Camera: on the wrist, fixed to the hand. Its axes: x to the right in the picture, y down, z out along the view.
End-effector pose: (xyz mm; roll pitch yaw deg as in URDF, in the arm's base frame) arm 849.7 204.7 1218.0 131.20 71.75 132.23
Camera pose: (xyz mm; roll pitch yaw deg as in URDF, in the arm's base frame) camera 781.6 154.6 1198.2 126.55 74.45 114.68
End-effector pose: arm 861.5 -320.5 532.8 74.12 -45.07 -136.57
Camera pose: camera 847.3 -399.2 498.9 91.93 -46.86 -144.42
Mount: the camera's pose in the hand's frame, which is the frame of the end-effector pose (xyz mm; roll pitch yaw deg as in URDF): 21.5 -53.9 -64.6 12.13 -5.72 0.51
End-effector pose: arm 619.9 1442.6 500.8 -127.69 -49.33 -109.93
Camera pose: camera 619.3 1494.2 570.6 -119.94 -45.27 -103.94
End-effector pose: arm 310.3 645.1 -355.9 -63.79 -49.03 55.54
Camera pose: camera 377.2 598.1 -326.7 -58.14 -50.80 64.03
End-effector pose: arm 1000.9 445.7 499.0 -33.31 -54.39 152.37
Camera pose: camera 1009.6 532.0 502.3 -26.89 -58.71 159.24
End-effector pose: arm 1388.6 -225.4 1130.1 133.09 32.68 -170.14
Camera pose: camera 1382.6 -311.7 1122.5 142.08 36.09 -175.74
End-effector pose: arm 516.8 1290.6 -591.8 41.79 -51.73 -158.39
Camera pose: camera 444.1 1258.7 -627.0 58.94 -56.19 -164.56
